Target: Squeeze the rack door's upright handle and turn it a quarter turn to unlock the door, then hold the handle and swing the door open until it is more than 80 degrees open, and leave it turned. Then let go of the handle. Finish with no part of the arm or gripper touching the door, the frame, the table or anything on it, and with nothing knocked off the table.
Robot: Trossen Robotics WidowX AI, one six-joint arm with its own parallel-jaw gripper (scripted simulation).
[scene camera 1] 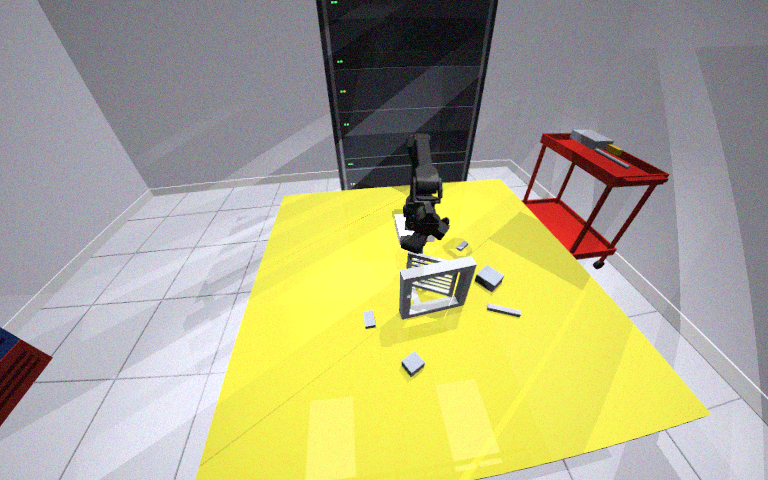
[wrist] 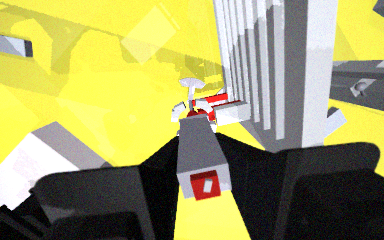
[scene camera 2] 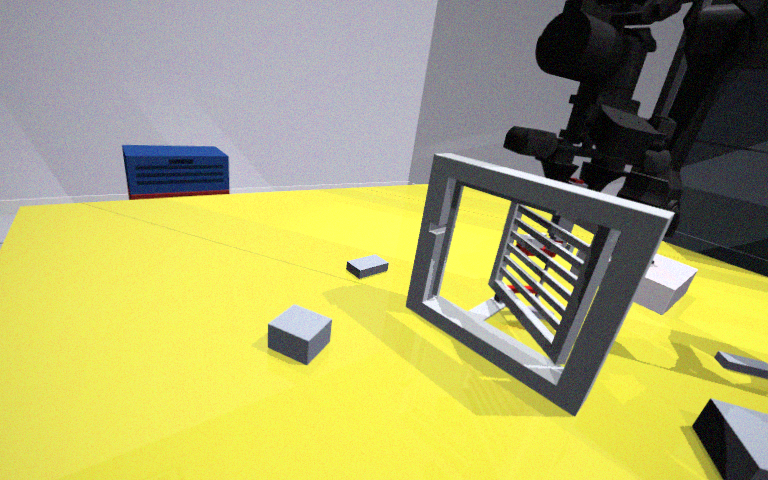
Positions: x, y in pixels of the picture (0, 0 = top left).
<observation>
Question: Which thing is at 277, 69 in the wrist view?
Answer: A slatted rack door.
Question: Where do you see a slatted rack door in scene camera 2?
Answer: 536, 244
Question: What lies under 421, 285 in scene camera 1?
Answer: A slatted rack door.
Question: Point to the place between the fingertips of my gripper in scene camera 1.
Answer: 419, 250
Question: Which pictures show my gripper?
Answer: Scene camera 1, the wrist view and scene camera 2: all of them.
</observation>
